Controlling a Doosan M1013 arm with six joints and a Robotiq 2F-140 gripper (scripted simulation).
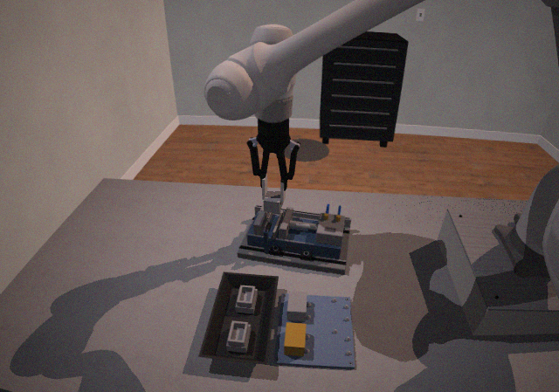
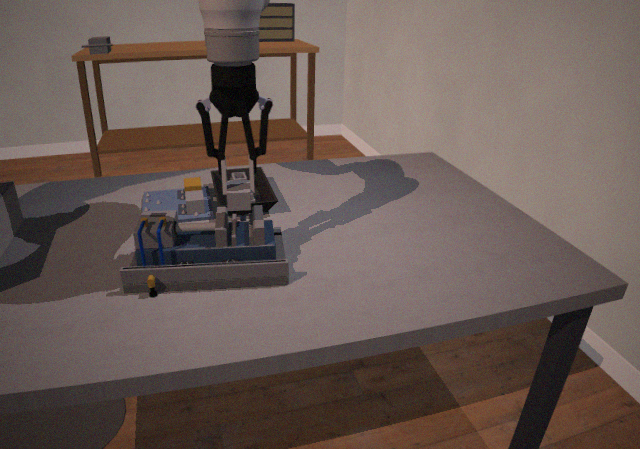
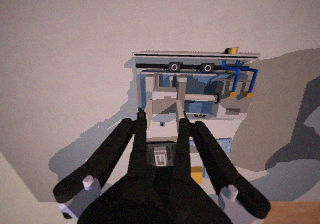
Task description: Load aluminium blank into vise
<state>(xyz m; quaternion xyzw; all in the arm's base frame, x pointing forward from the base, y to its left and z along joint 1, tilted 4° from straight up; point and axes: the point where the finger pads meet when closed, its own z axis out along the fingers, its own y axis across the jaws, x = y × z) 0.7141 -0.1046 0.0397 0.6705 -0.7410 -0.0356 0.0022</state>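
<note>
The blue vise lies 70 mm behind my hand, 10 mm to the left of it and 140 mm below it. From my hand the other things lie so: brass blank: 90 mm behind, 340 mm to the left, 160 mm below; aluminium blank: 90 mm behind, 250 mm to the left, 160 mm below; infeed plate: 130 mm behind, 300 mm to the left, 180 mm below.
</note>
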